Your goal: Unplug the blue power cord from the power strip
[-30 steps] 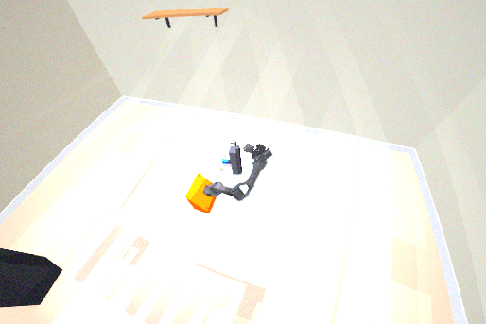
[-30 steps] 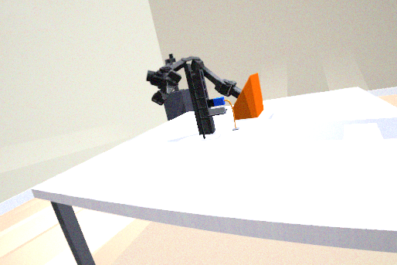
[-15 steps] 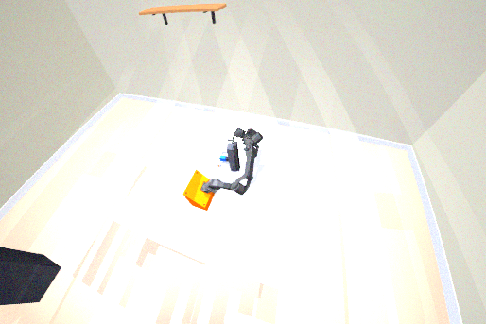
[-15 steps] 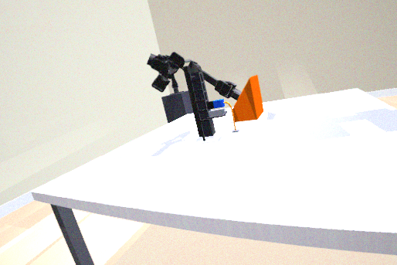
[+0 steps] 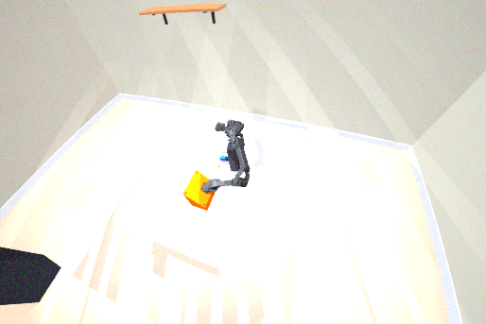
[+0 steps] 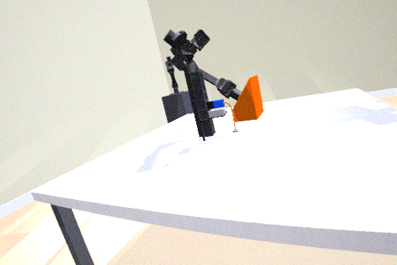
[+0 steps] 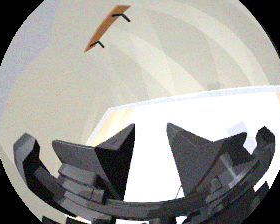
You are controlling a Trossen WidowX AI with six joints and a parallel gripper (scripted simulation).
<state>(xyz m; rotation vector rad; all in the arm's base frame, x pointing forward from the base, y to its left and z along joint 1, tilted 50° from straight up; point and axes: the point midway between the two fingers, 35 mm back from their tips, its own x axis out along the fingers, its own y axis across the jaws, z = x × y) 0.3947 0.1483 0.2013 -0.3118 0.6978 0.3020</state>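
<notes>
Right now my gripper tip is 23 cm above the blue plug, 14 cm past it and 2 cm to the left of it. The rest, counted from my gripper tip: power strip: 22 cm below, 13 cm behind, 10 cm to the right.
</notes>
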